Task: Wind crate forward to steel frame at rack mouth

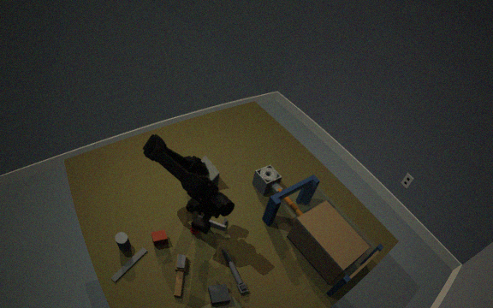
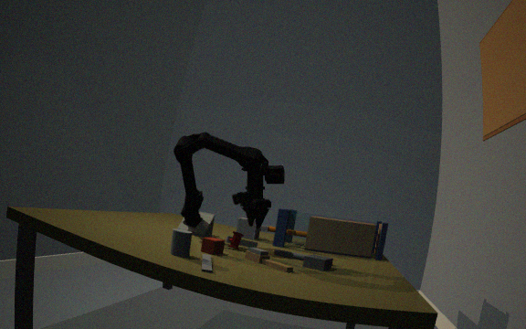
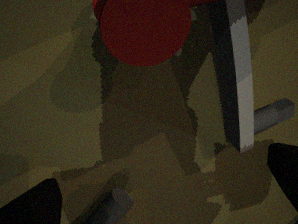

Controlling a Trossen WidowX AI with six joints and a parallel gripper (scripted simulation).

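My gripper tip is 70 mm above the grey crank handle, 50 mm past it and 10 mm to the right of it. Also, from my gripper tip: wooden-handled tool: 190 mm to the right, 130 mm ahead, 70 mm below; grey block: 260 mm ahead, 90 mm to the right, 70 mm below; red grip: 60 mm below, 60 mm behind, 30 mm to the right.
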